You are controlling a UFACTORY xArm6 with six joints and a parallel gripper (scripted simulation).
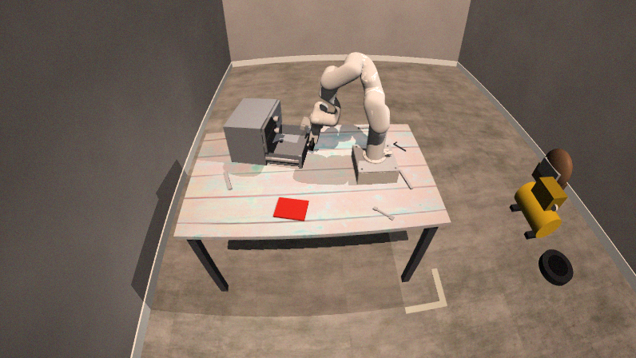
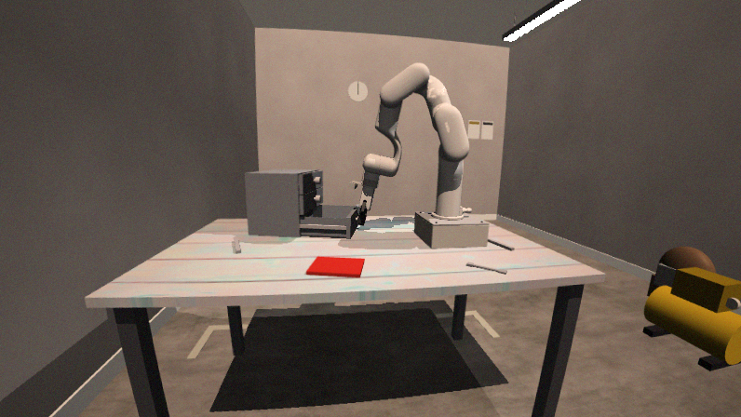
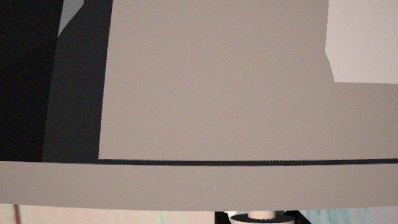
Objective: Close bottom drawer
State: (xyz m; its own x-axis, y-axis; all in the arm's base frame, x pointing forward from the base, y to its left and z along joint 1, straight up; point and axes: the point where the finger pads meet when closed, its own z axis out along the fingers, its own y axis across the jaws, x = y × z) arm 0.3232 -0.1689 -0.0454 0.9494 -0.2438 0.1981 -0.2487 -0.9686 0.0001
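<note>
My hand is 13 cm short of the bottom drawer, 3 cm to the left of it and 2 cm above it. Round my hand: flat red square: 42 cm to the left, 13 cm ahead, 4 cm below; then tool: 53 cm behind, 4 cm below, 2 cm to the right.
</note>
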